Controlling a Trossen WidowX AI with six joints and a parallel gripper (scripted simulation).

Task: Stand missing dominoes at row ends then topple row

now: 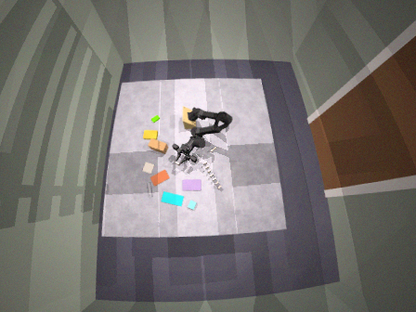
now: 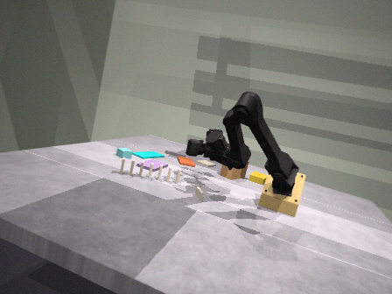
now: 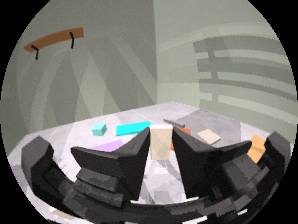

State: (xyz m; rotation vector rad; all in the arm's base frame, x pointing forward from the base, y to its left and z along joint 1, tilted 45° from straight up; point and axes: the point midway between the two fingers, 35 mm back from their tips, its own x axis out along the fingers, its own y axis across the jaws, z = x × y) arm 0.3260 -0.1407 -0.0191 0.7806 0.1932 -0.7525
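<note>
Right now the orange tile is 5 cm ahead of my gripper tip, 15 cm to the right of it and 12 cm below it. Round my gripper tip: purple tile (14 cm ahead, 7 cm to the left, 12 cm below); cyan slab (21 cm ahead, 8 cm to the right, 12 cm below); tan box (18 cm behind, 13 cm to the right, 8 cm below).
</note>
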